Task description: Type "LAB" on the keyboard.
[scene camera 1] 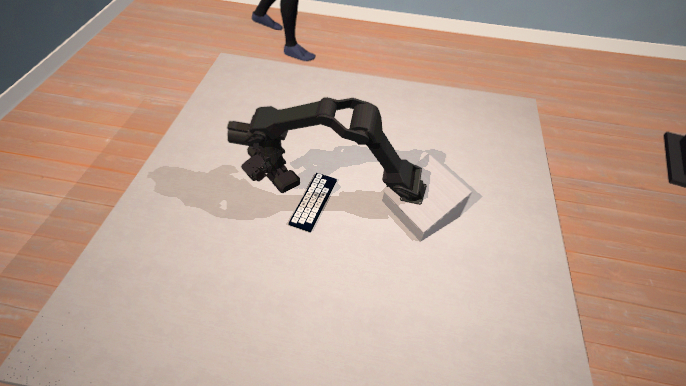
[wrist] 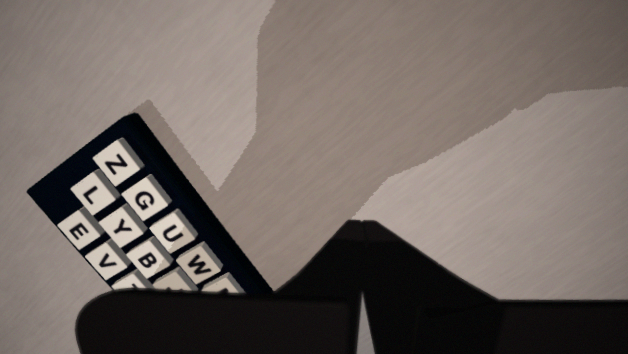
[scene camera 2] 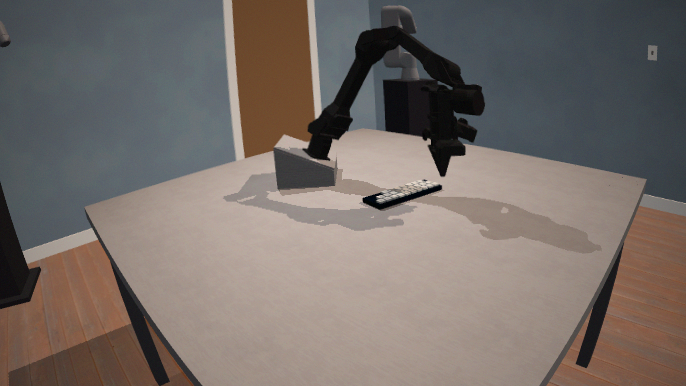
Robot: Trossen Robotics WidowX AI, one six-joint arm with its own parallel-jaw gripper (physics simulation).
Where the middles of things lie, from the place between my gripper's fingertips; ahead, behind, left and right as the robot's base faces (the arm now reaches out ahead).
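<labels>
Keyboard (scene camera 1: pixel 314 199): my gripper 60 mm above it, 100 mm past it, 40 mm to the left of it.
</labels>
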